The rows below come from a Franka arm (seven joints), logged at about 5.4 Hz.
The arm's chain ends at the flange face. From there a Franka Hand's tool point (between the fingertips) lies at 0.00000 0.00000 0.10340 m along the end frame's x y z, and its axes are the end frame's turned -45 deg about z.
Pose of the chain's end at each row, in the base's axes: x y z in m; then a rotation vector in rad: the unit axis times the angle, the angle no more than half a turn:
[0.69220 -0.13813 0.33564 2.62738 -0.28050 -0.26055]
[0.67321 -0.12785 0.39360 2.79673 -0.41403 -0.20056]
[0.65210 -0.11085 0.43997 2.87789 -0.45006 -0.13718]
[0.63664 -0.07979 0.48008 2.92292 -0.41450 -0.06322]
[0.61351 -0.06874 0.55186 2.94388 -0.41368 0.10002]
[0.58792 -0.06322 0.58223 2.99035 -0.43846 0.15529]
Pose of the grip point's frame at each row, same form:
[0.66818 -0.18395 0.24611 2.60961 0.76835 -0.50741]
[0.65454 -0.15662 0.29605 2.80257 0.70287 -0.36103]
[0.63905 -0.13218 0.33964 2.87504 0.69617 -0.25703]
[0.62957 -0.09838 0.37861 2.88499 0.74228 -0.16687]
[0.61795 -0.08672 0.45013 2.86715 0.74155 -0.00291]
[0.59665 -0.07650 0.48006 2.90387 0.73255 0.07594]

